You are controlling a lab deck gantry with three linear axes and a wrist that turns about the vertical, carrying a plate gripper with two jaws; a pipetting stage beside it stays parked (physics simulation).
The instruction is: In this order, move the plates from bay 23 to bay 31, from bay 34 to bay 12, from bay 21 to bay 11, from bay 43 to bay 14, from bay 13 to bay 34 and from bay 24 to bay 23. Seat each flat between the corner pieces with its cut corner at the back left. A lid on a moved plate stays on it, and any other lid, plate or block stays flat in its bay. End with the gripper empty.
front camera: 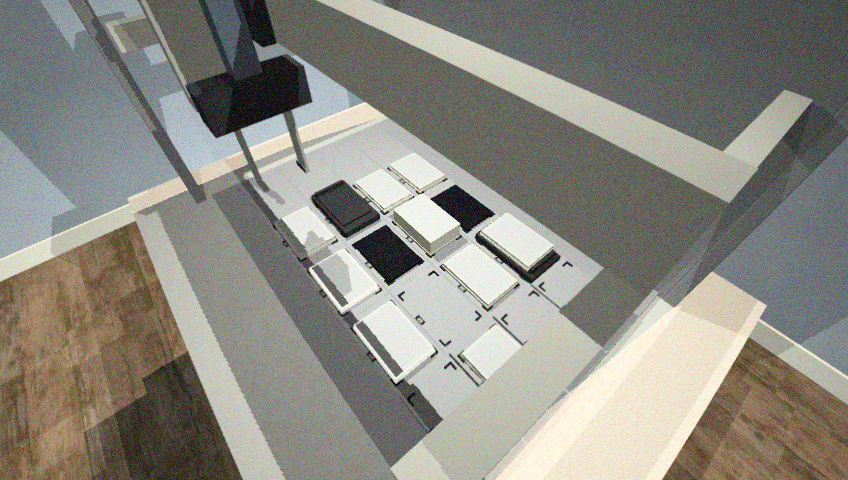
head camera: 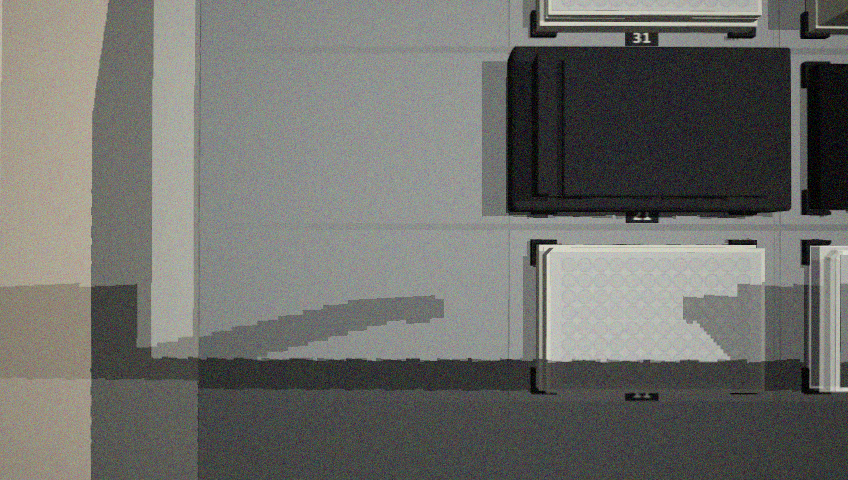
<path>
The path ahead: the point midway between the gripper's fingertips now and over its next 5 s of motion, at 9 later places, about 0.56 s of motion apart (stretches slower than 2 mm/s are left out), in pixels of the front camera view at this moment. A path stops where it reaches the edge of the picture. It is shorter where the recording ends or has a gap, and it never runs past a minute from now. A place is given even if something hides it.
My gripper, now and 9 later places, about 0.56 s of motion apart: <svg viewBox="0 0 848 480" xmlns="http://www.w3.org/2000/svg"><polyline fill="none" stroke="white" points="283,177 339,186 476,203 569,242 567,229 532,194 530,195 526,205 524,215 521,225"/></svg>
</path>
